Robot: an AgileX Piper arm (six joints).
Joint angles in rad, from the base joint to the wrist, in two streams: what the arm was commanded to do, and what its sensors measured. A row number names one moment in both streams.
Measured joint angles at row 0:
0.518 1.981 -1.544 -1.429 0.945 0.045
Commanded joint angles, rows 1 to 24:
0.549 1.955 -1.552 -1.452 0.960 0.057
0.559 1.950 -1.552 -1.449 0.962 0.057
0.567 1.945 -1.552 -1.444 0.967 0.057
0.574 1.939 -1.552 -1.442 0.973 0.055
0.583 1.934 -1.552 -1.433 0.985 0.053
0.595 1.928 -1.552 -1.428 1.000 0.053
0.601 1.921 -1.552 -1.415 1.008 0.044
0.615 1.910 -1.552 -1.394 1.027 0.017
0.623 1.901 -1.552 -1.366 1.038 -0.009
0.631 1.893 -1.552 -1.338 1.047 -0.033
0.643 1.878 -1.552 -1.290 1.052 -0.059
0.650 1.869 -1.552 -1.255 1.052 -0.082
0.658 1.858 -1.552 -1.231 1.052 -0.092
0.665 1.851 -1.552 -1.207 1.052 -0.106
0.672 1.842 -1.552 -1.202 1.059 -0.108
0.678 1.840 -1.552 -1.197 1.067 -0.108
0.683 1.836 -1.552 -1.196 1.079 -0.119
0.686 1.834 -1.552 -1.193 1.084 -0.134
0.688 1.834 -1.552 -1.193 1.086 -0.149
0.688 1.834 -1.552 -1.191 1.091 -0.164
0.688 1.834 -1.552 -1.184 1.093 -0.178
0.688 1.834 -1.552 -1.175 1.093 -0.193
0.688 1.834 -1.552 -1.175 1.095 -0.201
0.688 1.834 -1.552 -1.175 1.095 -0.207
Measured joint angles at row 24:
0.688 1.848 -1.544 -1.170 1.077 -0.172
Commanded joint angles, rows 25 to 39:
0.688 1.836 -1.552 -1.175 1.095 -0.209
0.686 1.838 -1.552 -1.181 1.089 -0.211
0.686 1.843 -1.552 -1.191 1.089 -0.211
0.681 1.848 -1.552 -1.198 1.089 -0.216
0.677 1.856 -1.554 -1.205 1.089 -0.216
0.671 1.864 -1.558 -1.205 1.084 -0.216
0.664 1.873 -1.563 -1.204 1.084 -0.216
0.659 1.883 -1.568 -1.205 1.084 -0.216
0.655 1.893 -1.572 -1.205 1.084 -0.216
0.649 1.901 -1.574 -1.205 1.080 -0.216
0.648 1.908 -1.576 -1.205 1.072 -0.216
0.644 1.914 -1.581 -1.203 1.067 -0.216
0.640 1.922 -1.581 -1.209 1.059 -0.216
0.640 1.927 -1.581 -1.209 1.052 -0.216
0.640 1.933 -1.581 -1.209 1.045 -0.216
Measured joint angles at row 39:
0.651 1.919 -1.569 -1.178 1.070 -0.218
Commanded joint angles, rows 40 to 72:
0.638 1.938 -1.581 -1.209 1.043 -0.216
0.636 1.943 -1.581 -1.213 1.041 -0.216
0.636 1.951 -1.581 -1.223 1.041 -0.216
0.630 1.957 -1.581 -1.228 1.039 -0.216
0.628 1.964 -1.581 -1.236 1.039 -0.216
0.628 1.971 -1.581 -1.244 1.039 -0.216
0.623 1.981 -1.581 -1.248 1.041 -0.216
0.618 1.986 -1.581 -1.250 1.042 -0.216
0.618 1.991 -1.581 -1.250 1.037 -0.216
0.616 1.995 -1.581 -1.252 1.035 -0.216
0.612 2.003 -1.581 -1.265 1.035 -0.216
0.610 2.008 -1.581 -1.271 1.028 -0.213
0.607 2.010 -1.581 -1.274 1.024 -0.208
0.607 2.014 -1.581 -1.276 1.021 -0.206
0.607 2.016 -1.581 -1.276 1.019 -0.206
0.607 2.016 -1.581 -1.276 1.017 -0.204
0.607 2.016 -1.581 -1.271 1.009 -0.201
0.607 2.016 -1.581 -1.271 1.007 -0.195
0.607 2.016 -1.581 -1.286 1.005 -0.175
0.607 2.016 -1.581 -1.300 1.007 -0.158
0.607 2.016 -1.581 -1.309 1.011 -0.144
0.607 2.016 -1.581 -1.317 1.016 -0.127
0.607 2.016 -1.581 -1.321 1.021 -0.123
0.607 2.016 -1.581 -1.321 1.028 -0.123
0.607 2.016 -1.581 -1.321 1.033 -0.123
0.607 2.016 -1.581 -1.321 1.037 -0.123
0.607 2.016 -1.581 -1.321 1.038 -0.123
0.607 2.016 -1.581 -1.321 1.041 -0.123
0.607 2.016 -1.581 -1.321 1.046 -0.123
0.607 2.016 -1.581 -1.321 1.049 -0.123
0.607 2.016 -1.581 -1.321 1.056 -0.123
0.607 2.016 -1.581 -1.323 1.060 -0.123
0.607 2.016 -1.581 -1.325 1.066 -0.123
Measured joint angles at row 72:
0.612 2.019 -1.573 -1.308 1.035 -0.131
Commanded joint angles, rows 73 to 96:
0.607 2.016 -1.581 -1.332 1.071 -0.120
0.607 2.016 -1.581 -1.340 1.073 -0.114
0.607 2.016 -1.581 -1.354 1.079 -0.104
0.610 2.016 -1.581 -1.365 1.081 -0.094
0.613 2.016 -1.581 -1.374 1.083 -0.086
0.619 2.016 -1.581 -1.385 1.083 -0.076
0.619 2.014 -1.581 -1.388 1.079 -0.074
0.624 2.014 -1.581 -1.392 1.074 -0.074
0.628 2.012 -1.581 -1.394 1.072 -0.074
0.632 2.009 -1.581 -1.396 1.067 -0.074
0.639 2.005 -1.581 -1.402 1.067 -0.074
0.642 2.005 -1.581 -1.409 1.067 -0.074
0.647 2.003 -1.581 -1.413 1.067 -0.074
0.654 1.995 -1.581 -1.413 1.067 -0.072
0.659 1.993 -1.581 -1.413 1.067 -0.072
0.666 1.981 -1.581 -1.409 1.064 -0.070
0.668 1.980 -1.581 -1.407 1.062 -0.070
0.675 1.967 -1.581 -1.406 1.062 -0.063
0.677 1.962 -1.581 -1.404 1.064 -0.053
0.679 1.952 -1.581 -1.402 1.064 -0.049
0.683 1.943 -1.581 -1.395 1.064 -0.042
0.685 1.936 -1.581 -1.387 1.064 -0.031
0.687 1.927 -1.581 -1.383 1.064 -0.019
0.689 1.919 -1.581 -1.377 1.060 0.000
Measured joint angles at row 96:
0.681 1.956 -1.573 -1.389 1.062 -0.050
